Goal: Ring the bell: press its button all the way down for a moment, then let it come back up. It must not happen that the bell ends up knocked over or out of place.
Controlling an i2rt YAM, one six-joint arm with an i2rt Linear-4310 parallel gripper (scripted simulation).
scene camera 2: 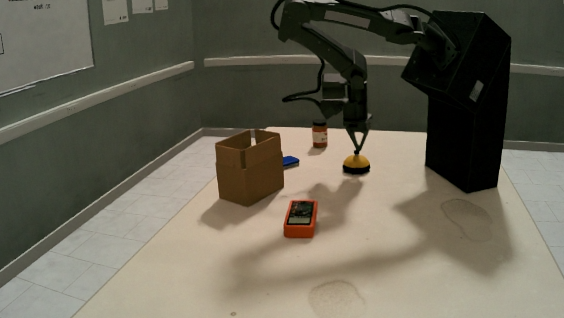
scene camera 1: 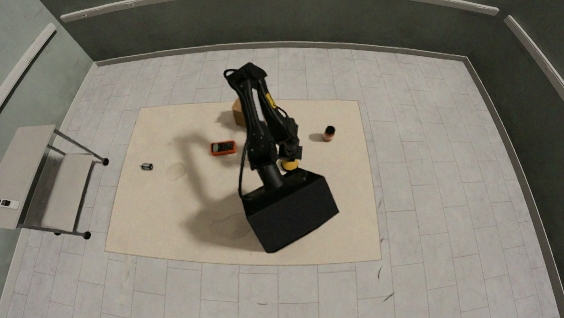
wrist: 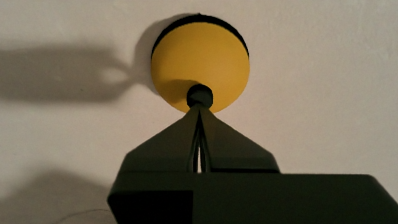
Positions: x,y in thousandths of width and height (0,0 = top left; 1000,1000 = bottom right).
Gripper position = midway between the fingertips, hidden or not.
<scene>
I see my gripper (wrist: 501,498), a bell (wrist: 501,221) and a cardboard box (scene camera 2: 435,574).
The wrist view misses the cardboard box: it is out of frame.
</scene>
